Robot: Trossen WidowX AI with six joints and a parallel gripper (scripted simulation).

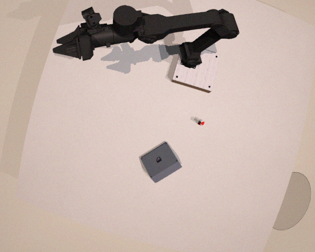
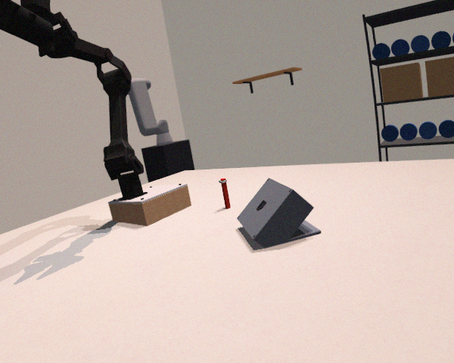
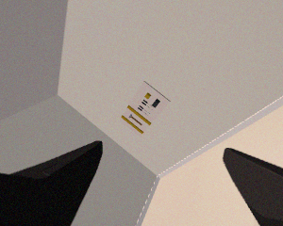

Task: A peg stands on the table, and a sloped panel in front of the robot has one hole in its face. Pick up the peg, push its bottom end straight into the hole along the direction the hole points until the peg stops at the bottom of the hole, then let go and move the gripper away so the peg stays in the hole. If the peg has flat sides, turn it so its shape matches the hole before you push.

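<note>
Now: the red peg 60 mm ahead of my gripper tip, 490 mm to the left of it and 460 mm below it. From my gripper tip the other things lie so: sloped grey panel 260 mm ahead, 380 mm to the left, 480 mm below.
</note>
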